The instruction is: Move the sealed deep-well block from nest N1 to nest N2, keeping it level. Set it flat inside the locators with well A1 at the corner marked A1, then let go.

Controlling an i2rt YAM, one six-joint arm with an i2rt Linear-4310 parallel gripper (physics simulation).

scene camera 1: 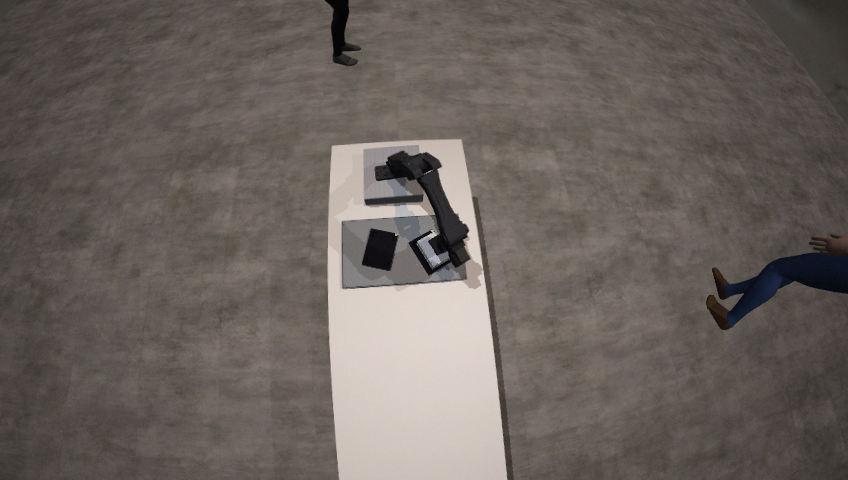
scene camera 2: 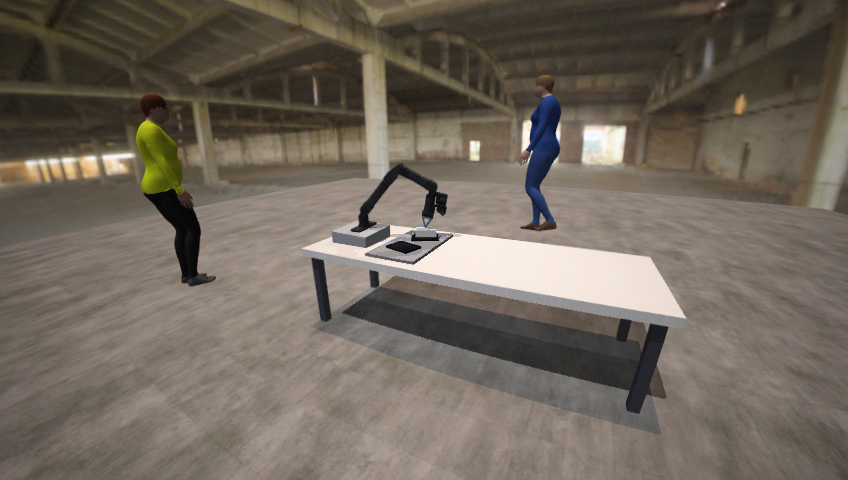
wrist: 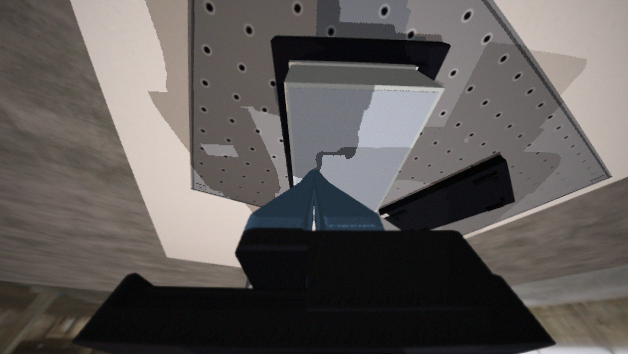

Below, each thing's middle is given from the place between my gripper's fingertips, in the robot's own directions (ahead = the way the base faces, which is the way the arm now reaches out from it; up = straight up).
Labels:
Now: the pale grey block (wrist: 356, 123) 10 mm ahead of my hand, 20 mm to the right of it and 20 mm below it. From my hand the other things lie so: grey perforated plate (scene camera 2: 381, 250) 20 mm behind, 150 mm to the right, 70 mm below.

